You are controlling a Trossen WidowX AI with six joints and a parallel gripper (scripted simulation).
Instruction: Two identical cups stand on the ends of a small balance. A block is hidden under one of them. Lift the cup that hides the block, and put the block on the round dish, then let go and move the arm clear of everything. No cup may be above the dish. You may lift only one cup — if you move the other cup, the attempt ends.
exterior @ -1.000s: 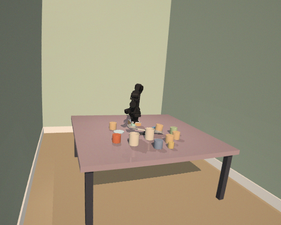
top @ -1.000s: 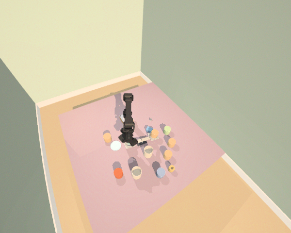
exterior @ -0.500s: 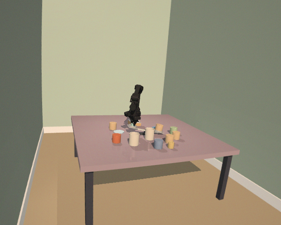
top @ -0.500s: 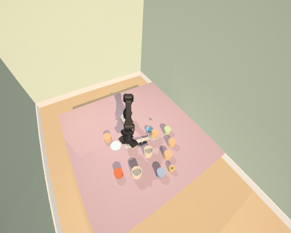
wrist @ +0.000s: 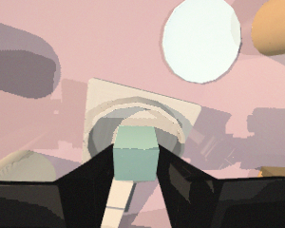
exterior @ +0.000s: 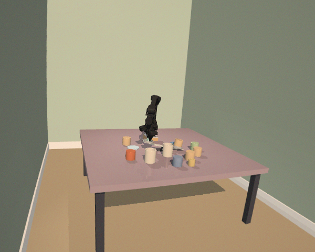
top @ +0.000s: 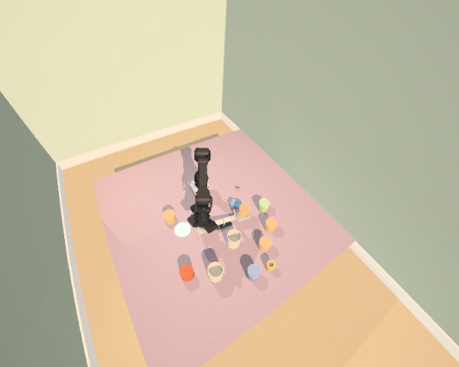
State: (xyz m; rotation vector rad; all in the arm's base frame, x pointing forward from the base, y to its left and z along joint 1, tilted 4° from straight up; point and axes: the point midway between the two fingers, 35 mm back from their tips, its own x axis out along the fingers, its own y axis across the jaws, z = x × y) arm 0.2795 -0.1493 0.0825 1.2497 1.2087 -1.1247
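My gripper tip is now 8 cm past the round dish, 11 cm to the left of it and 8 cm above it. Also, from my gripper tip: blue block (4 cm behind, 26 cm to the left, 6 cm below); pale green block (1 cm above); green cup (8 cm ahead, 39 cm to the left, 4 cm below).
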